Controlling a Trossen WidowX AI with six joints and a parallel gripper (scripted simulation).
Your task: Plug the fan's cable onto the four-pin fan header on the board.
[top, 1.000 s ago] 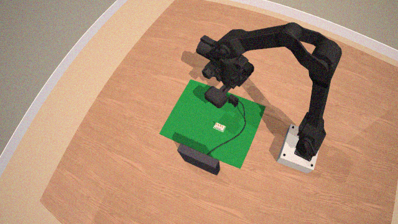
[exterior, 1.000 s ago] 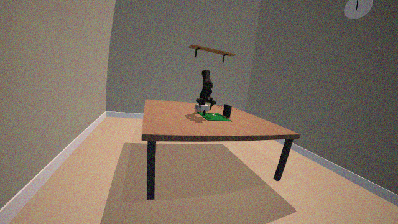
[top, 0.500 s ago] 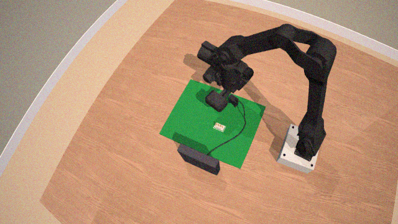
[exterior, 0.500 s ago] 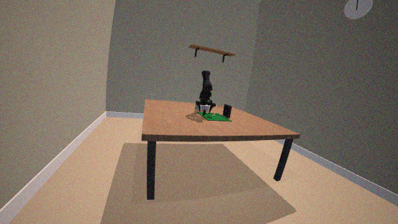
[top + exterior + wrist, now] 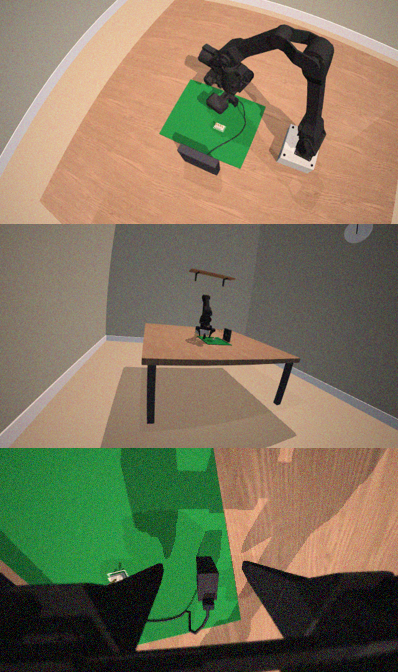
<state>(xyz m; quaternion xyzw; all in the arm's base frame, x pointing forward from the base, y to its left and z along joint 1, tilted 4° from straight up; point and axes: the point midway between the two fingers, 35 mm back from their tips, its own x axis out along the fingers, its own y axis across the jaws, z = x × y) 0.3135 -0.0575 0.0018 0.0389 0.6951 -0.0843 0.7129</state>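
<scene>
My gripper tip is now 10 mm past the white four-pin header, 100 mm to the right of it and 20 mm above it. The rest, counted from my gripper tip: green board 20 mm ahead, 90 mm to the left, 30 mm below; fan 30 mm behind, 240 mm to the left, 40 mm above; black plug 10 mm behind, 10 mm above.
</scene>
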